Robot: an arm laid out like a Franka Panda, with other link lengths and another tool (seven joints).
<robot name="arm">
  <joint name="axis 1" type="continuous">
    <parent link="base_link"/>
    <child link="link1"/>
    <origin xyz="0 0 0.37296" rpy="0 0 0"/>
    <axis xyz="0 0 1"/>
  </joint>
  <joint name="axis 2" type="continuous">
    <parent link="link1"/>
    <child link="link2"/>
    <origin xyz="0 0 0" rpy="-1.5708 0 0"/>
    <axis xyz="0 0 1"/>
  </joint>
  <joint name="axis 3" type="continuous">
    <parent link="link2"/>
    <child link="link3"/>
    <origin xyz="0 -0.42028 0" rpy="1.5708 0 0"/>
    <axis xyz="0 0 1"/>
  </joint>
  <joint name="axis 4" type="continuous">
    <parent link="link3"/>
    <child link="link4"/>
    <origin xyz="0.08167 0 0" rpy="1.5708 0 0"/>
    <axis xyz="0 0 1"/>
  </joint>
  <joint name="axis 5" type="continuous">
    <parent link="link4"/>
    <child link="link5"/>
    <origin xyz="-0.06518 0.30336 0" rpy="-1.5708 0 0"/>
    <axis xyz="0 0 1"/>
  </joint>
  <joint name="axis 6" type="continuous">
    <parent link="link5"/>
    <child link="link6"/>
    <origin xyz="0 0 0" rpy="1.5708 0 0"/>
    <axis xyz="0 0 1"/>
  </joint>
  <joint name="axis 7" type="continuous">
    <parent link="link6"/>
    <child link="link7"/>
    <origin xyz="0.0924 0 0" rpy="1.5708 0 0"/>
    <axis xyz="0 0 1"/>
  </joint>
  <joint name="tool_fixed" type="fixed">
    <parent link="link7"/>
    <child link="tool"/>
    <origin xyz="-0.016 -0.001 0.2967" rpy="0 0.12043 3.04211"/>
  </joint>
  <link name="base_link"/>
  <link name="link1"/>
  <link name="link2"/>
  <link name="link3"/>
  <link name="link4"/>
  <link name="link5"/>
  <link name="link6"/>
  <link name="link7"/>
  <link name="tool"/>
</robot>
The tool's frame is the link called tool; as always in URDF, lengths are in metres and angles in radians. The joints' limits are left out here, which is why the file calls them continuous.
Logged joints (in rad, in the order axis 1, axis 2, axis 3, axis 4, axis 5, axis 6, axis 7), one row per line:
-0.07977, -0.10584, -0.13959, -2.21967, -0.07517, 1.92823, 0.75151
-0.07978, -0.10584, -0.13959, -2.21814, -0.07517, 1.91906, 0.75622
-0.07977, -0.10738, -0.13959, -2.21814, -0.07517, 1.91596, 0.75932
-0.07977, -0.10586, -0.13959, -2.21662, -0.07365, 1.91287, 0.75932
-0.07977, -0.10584, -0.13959, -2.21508, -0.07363, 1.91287, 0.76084
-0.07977, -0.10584, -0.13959, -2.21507, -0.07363, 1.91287, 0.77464
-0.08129, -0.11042, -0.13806, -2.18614, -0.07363, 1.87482, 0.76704
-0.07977, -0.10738, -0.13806, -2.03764, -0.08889, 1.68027, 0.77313
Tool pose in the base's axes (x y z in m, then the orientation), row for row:
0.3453, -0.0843, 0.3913, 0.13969, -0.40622, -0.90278, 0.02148
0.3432, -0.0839, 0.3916, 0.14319, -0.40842, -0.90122, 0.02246
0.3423, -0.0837, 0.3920, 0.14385, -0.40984, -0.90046, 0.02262
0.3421, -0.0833, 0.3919, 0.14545, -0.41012, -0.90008, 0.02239
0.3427, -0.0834, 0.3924, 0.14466, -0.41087, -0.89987, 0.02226
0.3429, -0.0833, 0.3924, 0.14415, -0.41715, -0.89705, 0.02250
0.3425, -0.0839, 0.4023, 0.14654, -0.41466, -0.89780, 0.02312
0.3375, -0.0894, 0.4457, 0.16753, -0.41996, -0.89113, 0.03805
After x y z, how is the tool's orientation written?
As a quaternion, w x y z.
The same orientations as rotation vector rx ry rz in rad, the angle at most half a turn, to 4 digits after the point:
-1.1738, -2.6087, 0.0621
-1.1779, -2.5991, 0.0648
-1.1815, -2.5959, 0.0652
-1.1813, -2.5925, 0.0645
-1.1839, -2.5930, 0.0641
-1.2024, -2.5856, 0.0649
-1.1936, -2.5843, 0.0666
-1.1949, -2.5354, 0.1083

